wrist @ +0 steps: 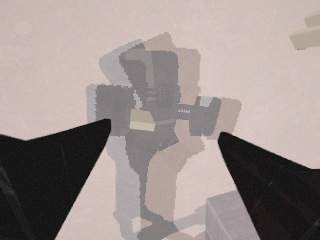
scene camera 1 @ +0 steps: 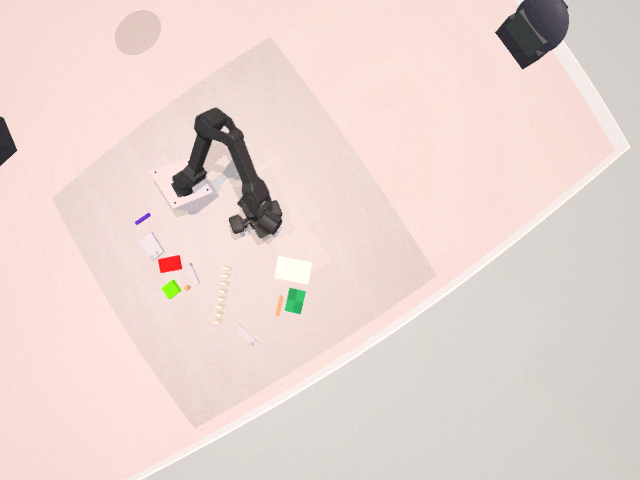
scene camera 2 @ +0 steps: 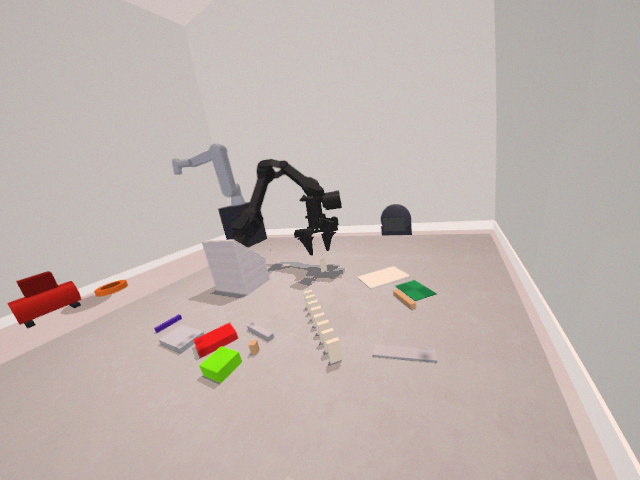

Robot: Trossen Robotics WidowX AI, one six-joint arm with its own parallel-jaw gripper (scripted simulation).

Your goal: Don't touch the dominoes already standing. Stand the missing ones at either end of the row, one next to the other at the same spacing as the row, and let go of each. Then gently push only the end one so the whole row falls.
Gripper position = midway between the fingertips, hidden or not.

Observation:
My gripper [scene camera 2: 320,253] is open and holds nothing. I also see a cream sheet [scene camera 1: 288,269] and a red block [scene camera 2: 206,344].
My gripper is seen too in the wrist view [wrist: 166,130]. The wrist view does not show the cream sheet: it is out of frame. The wrist view does not show the red block: it is out of frame.

